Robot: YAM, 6 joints.
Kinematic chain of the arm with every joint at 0, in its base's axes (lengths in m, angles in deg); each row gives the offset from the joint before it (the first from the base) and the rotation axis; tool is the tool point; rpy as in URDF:
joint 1: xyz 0 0 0.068 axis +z
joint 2: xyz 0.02 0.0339 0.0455 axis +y
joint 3: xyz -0.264 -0.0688 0 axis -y
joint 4: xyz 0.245 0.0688 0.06 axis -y
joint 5: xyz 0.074 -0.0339 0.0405 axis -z
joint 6: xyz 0.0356 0 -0.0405 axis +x
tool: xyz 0 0 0 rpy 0 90 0
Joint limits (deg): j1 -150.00..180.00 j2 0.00..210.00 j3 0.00..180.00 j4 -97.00..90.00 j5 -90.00..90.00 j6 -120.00..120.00
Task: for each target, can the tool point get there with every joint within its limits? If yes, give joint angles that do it. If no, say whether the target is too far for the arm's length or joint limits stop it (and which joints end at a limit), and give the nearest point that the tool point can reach.
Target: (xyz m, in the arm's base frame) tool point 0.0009 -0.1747 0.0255
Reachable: yes | joints -87.77 126.83 43.00 -61.41 9.60 84.86
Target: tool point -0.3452 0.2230 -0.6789
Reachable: no: too far | nearest point -0.2814 0.1818 -0.3699 | short by 0.318 m
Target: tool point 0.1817 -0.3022 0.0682
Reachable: yes | joints -64.32 124.43 66.69 -32.04 -67.09 26.71
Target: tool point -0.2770 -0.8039 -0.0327
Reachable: no: too far | nearest point -0.2073 -0.6016 0.0050 | short by 0.217 m
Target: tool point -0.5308 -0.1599 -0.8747
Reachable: no: too far | nearest point -0.3197 -0.1758 -0.3603 | short by 0.556 m
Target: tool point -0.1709 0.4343 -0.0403
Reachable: yes | joints 109.62 155.53 76.51 60.34 -25.16 -36.65
